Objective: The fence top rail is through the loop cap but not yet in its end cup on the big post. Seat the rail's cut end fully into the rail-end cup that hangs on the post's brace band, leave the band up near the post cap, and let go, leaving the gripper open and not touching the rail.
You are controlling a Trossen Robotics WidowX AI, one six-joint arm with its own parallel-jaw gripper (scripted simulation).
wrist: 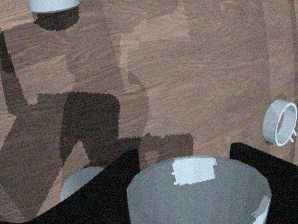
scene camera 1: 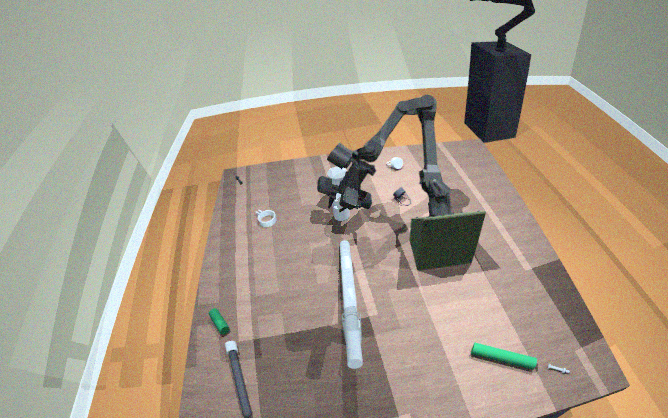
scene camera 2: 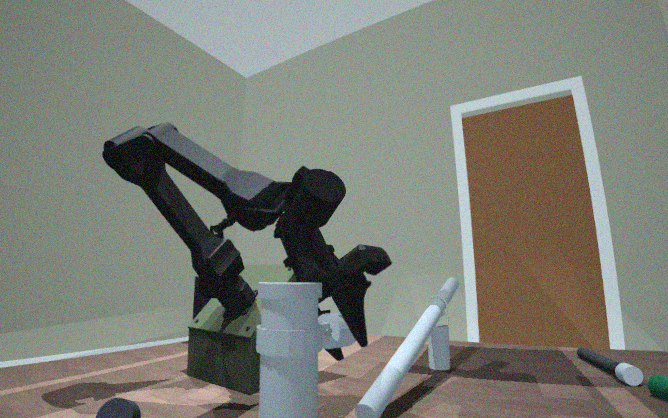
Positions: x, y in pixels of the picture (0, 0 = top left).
Labels:
My gripper shows in the wrist view, in scene camera 1 and in scene camera 2 (352, 353). A long green cylinder shows in scene camera 1 (485, 351); in the wrist view it is out of frame. The same spot on my gripper: (wrist: 107, 190) is (scene camera 1: 344, 207).

